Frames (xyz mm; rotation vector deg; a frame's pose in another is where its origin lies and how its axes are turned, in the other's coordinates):
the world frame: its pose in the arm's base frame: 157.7 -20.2 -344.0 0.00 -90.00 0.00
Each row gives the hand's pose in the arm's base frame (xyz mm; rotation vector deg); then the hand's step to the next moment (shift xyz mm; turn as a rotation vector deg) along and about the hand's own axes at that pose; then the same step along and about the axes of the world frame.
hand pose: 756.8 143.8 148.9 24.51 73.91 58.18
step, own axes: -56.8 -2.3 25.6 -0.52 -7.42 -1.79
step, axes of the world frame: 38.6 -40.5 -27.6 -5.85 -4.79 -1.18
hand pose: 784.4 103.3 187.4 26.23 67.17 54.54
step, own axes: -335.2 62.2 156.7 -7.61 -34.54 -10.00
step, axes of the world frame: 292.4 -215.6 -94.0 -24.89 -26.81 -3.55
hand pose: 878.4 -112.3 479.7 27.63 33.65 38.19
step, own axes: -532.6 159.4 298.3 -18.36 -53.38 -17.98
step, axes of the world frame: 496.0 -323.9 217.2 -38.05 -45.41 0.33
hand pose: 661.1 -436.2 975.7 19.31 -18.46 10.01
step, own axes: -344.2 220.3 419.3 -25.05 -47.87 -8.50
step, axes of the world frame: 323.5 18.3 487.7 -30.21 -44.38 10.45
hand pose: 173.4 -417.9 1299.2 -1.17 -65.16 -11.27
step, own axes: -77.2 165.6 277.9 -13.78 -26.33 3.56
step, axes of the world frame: 61.4 206.2 253.6 -13.14 -23.45 13.15
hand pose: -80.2 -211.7 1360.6 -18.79 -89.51 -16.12
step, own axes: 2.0 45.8 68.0 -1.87 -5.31 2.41
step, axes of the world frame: -0.5 68.1 45.6 -1.77 -4.06 4.23
